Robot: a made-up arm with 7 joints. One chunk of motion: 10 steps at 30 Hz.
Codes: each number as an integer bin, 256 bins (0 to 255) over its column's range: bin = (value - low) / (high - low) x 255, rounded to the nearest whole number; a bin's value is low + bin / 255 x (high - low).
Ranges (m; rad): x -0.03..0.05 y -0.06..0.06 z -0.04..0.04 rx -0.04..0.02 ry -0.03..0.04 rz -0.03..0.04
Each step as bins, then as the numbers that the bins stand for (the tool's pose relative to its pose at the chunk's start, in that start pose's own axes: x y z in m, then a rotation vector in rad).
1 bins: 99 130 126 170 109 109
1 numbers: 0.0011 0.0012 -0.0005 0.0000 -0.0001 -0.0001
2 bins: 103 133 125 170 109 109
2 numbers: 0.0023 0.0026 -0.0008 0.0000 -0.0001 -0.0001
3 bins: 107 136 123 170 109 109
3 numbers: 0.0036 0.0040 -0.0014 0.0000 -0.0001 -0.0001
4 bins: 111 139 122 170 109 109
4 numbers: 0.0048 0.0054 -0.0017 0.0000 -0.0001 -0.0001
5 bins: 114 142 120 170 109 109
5 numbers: 0.0058 0.0068 -0.0024 0.0000 -0.0001 -0.0001
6 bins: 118 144 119 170 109 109
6 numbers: 0.0070 0.0078 -0.0027 0.0000 -0.0001 -0.0001
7 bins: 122 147 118 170 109 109
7 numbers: 0.0083 0.0092 -0.0030 0.0000 -0.0001 -0.0001
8 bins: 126 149 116 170 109 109
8 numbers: 0.0095 0.0101 -0.0036 0.0000 -0.0001 -0.0001
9 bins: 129 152 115 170 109 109
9 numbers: 0.0105 0.0115 -0.0039 0.0000 -0.0001 -0.0001
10 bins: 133 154 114 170 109 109
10 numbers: 0.0117 0.0125 -0.0042 0.0000 -0.0001 -0.0001
